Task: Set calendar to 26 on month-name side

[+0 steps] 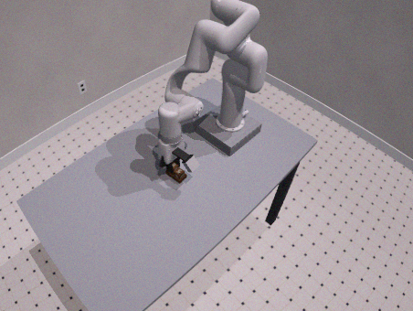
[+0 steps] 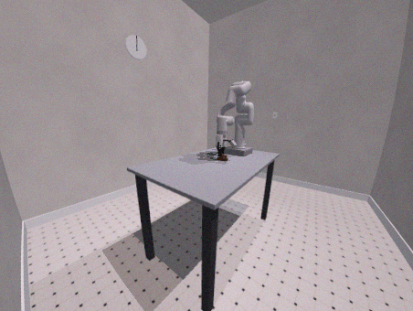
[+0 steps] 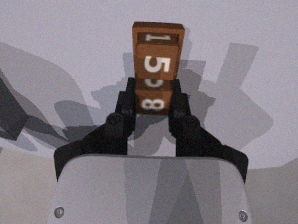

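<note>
Now: hand 20 mm above the brown cube. From my hand the other things lie so: brown wooden tray: 20 mm to the left, 40 mm below.
</note>
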